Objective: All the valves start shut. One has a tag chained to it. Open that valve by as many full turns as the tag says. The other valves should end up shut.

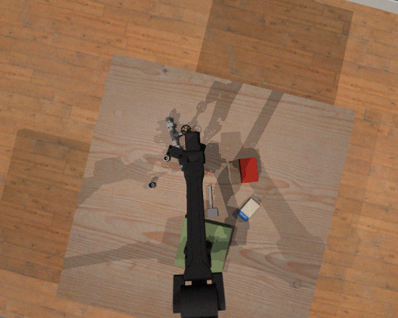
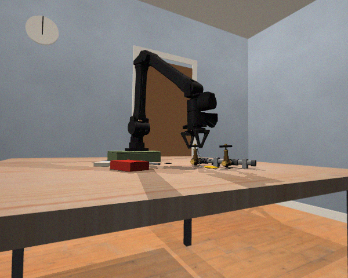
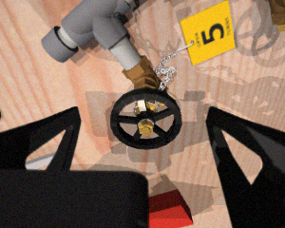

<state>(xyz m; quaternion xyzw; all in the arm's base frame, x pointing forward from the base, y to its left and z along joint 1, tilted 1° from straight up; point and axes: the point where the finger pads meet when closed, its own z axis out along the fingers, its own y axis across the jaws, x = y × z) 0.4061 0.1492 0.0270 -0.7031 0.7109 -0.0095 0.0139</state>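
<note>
Right now the yellow tag is 80 mm below my hand, 60 mm ahead of it and 40 mm to the left of it. Also, from my hand: grey tool (200 mm behind, 160 mm to the right, 80 mm below); red block (280 mm to the right, 70 mm below, 20 mm ahead).
</note>
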